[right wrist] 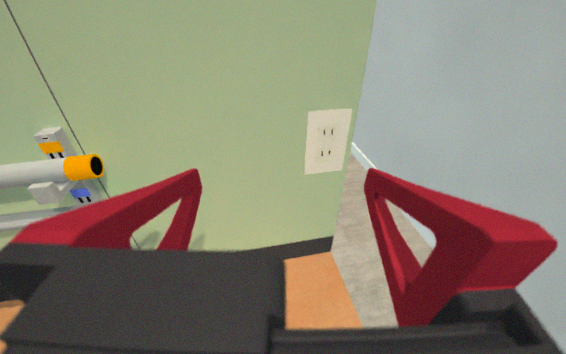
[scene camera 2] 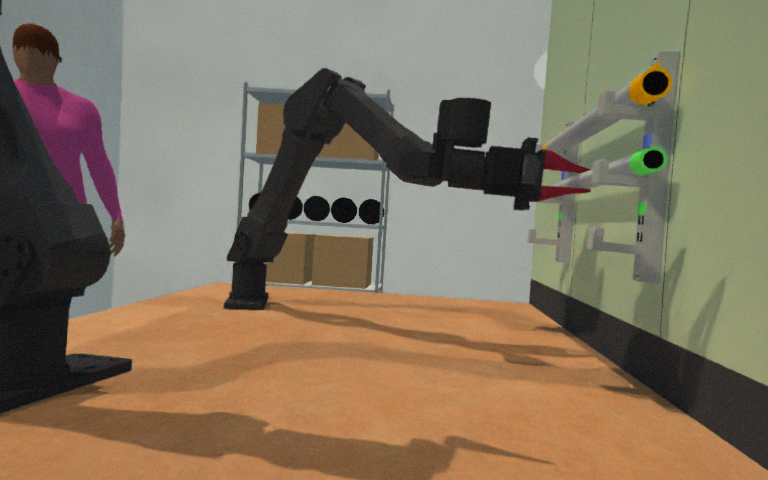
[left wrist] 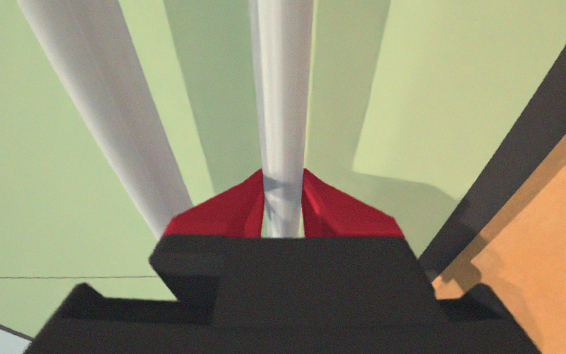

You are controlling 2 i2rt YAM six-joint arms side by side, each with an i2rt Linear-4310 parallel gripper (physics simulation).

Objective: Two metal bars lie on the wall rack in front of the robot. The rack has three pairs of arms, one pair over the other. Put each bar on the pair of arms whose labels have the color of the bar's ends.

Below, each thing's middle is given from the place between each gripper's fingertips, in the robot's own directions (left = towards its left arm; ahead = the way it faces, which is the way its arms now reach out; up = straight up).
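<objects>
The orange-ended bar (scene camera 2: 653, 84) is 47 cm to the left of my right hand, 17 cm ahead of it and 8 cm below it. I find the green-ended bar (scene camera 2: 652, 159) 46 cm to the left of my right hand, 18 cm ahead of it and 16 cm below it, whereas the wall outlet (right wrist: 342, 117) is 11 cm to the right of that same right hand, 21 cm ahead of it and 10 cm below it. Going by their middles, of the things named here the wall outlet is the nearest to my right hand.
The orange-ended bar is 80 mm above my left hand and 10 mm behind it. The wall outlet, counted from my left hand, is 30 mm ahead, 580 mm to the right and 60 mm above, and the green-ended bar is 10 mm behind my left hand and 10 mm to the right of it. By its middle, the green-ended bar is nearer to my left hand than to my right hand.
</objects>
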